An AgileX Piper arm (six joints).
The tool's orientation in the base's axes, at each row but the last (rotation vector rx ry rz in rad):
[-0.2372 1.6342 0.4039]
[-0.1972 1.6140 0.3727]
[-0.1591 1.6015 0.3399]
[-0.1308 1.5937 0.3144]
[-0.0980 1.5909 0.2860]
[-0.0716 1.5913 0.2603]
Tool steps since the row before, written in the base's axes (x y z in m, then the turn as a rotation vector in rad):
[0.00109 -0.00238 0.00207 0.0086 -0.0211 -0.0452]
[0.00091 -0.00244 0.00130 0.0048 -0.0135 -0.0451]
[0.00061 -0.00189 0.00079 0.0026 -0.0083 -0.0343]
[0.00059 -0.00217 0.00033 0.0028 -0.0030 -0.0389]
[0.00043 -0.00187 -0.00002 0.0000 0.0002 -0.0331]
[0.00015 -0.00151 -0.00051 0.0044 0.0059 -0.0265]
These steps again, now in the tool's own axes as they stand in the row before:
[-0.00237 -0.00235 -0.00008 0.0421 -0.0280 0.0025]
[-0.00160 -0.00243 -0.00007 0.0430 -0.0196 0.0016]
[-0.00102 -0.00188 -0.00003 0.0330 -0.0127 0.0008]
[-0.00060 -0.00219 -0.00005 0.0381 -0.0083 0.0026]
[-0.00021 -0.00191 -0.00004 0.0329 -0.0038 0.0006]
[0.00033 -0.00156 -0.00016 0.0268 0.0016 0.0060]

